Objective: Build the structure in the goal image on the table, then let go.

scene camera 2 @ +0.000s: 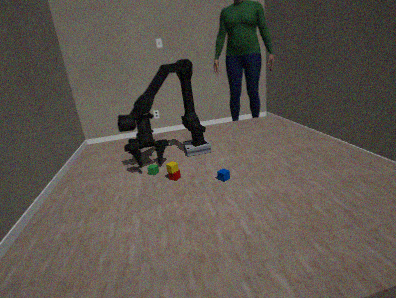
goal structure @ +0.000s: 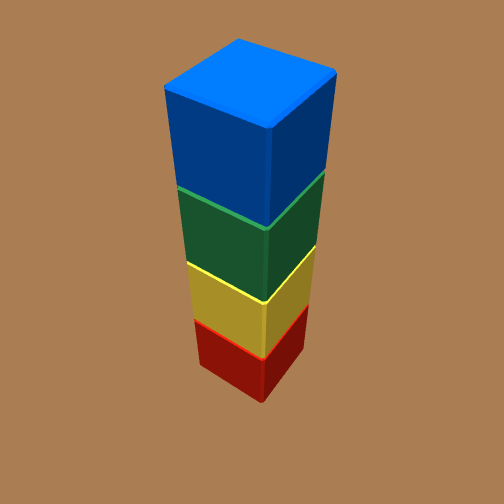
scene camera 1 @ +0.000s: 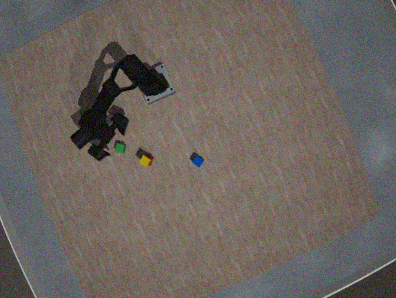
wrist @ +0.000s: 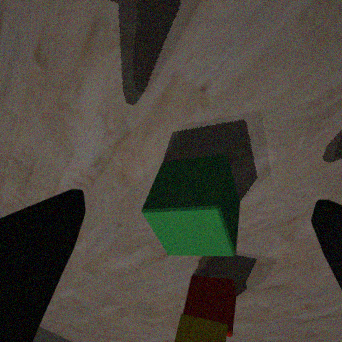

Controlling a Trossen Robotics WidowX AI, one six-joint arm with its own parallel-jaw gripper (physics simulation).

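A green cube (scene camera 1: 120, 147) (scene camera 2: 153, 170) (wrist: 192, 232) rests on the floor. A yellow cube (scene camera 1: 145, 160) (scene camera 2: 172, 167) (wrist: 202, 329) sits on top of a red cube (scene camera 2: 174, 176) (wrist: 211, 302), slightly offset; this stack stands apart from the green cube. A blue cube (scene camera 1: 198, 161) (scene camera 2: 223, 175) lies alone on the floor, to the right of the stack in both scene views. My gripper (scene camera 1: 115, 143) (scene camera 2: 150, 167) (wrist: 201, 205) is open and empty, pointing down low beside the green cube. In the wrist view, the green cube appears between the spread fingers.
The arm's grey base plate (scene camera 1: 170, 91) (scene camera 2: 198, 149) is behind the cubes in scene camera 2. A person (scene camera 2: 243, 30) in a green top stands at the back near the wall. Dark shadows of the arm and fingers fall on the floor.
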